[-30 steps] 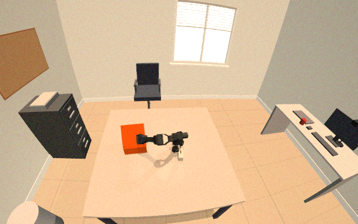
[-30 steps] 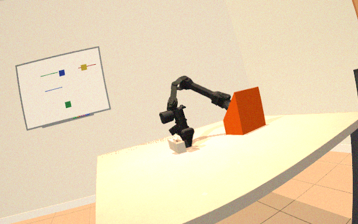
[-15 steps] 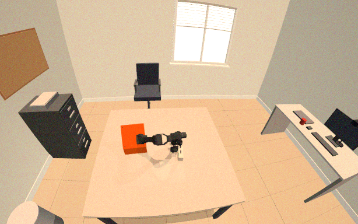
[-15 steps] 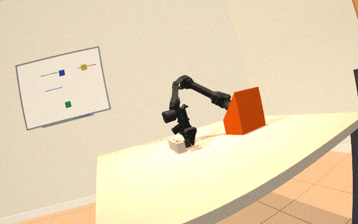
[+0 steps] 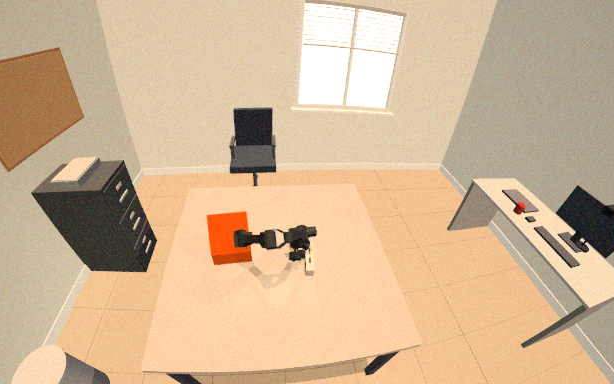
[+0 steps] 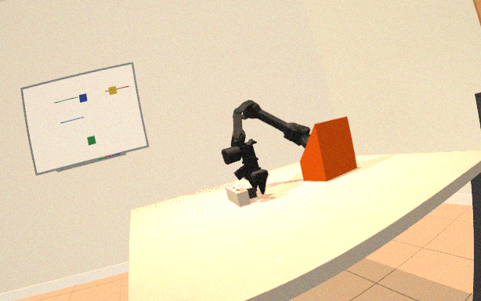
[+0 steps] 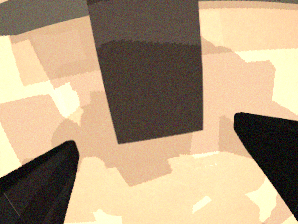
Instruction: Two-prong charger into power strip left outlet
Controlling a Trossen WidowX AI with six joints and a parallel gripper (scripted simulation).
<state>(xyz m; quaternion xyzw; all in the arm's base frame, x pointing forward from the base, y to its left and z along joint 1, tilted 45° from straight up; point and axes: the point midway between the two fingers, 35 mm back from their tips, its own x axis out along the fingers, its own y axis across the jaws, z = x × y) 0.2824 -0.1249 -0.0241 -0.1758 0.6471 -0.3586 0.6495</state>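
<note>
The two-prong charger lies 6 cm ahead of my gripper tip, 1 cm to the right of it and 1 cm above it.
</note>
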